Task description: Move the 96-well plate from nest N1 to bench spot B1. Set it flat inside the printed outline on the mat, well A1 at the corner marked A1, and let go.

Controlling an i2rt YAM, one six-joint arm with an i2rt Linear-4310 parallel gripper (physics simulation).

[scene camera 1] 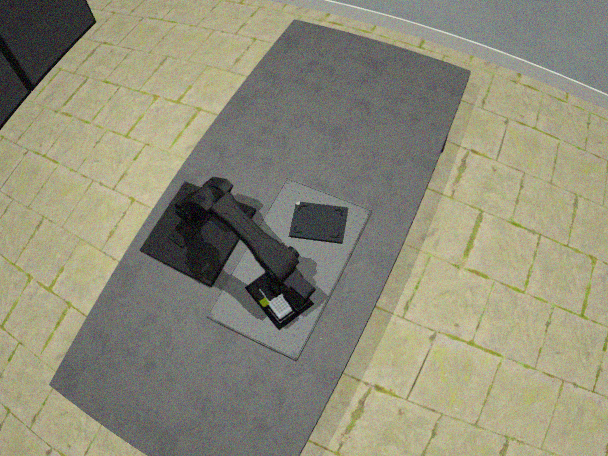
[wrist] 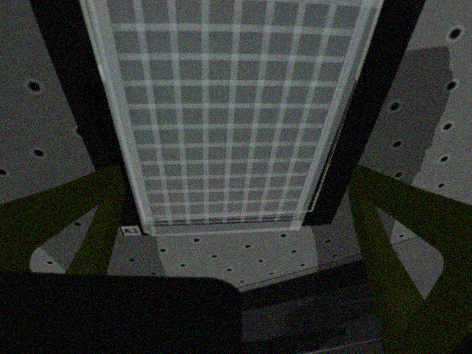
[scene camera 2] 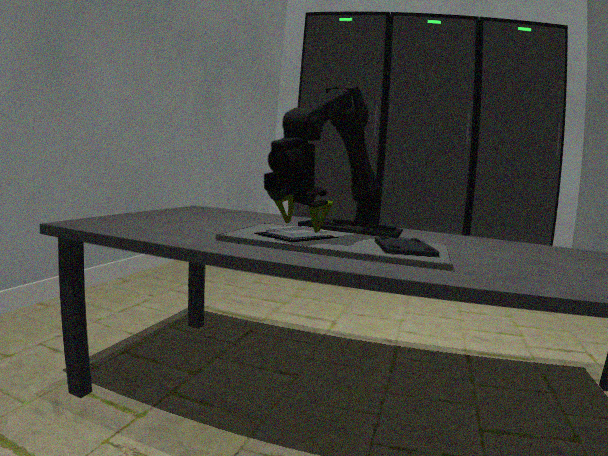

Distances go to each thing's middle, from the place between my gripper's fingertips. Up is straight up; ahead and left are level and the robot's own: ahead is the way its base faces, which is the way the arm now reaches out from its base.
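Labels:
There's a black outlined mat point(wrist: 391, 34) that's 20 mm ahead of my hand and 20 mm below it. The dark square pad point(scene camera 1: 318, 222) sits 260 mm to the left of my hand, 30 mm behind it and 10 mm lower than it. And the 96-well plate point(wrist: 225, 122), that's 10 mm below my hand and 10 mm ahead of it.

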